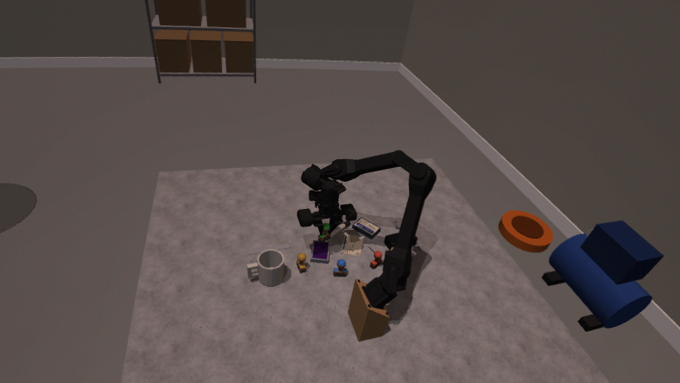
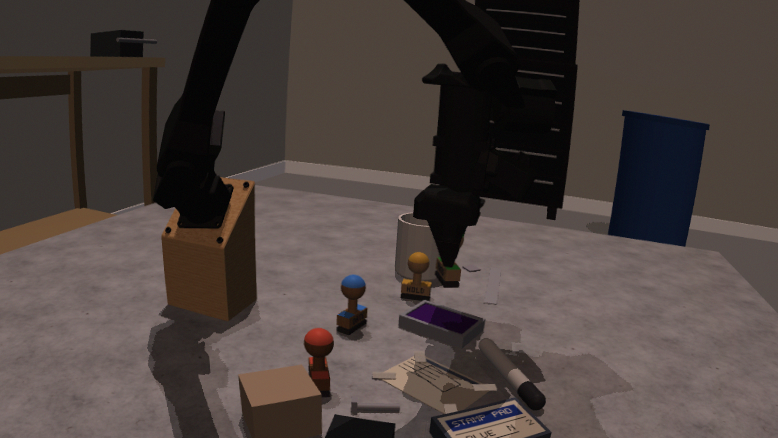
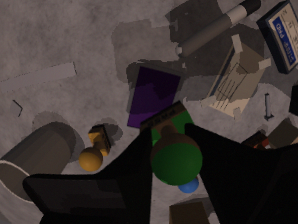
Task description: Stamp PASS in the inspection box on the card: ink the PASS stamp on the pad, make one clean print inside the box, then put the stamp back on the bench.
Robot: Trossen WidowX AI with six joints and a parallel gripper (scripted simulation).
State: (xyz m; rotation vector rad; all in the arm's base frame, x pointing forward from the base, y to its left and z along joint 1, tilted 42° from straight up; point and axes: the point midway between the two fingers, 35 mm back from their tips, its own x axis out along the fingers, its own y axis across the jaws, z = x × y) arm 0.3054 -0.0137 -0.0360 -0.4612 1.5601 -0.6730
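The beige inspection card is 120 mm to the right of my gripper tip and 90 mm below it. From my gripper tip the other things lie so: green-knobbed pass stamp: right at my gripper tip; then ink pad: 10 mm to the left, 90 mm below; then blue-knobbed stamp: 110 mm behind, 20 mm to the right, 70 mm below.
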